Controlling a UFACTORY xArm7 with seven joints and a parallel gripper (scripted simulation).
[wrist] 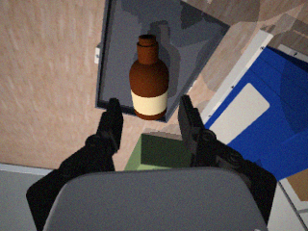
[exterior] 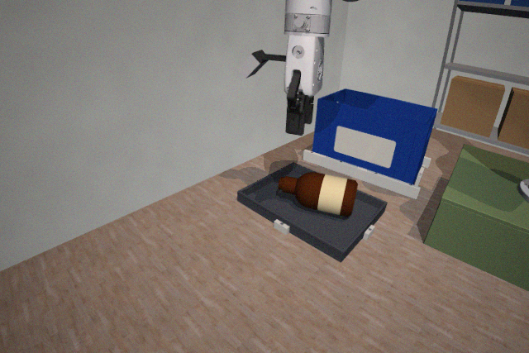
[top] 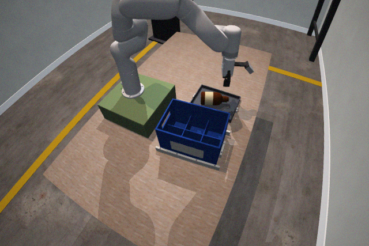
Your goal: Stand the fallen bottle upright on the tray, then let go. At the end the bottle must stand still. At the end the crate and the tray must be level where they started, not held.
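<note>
Right now my hand is 4 cm past the brown bottle, 2 cm to the left of it and 14 cm above it. The rest, counted from my hand: dark grey tray: 4 cm behind, 2 cm to the right, 17 cm below; blue crate: 1 cm ahead, 30 cm to the right, 10 cm below.
</note>
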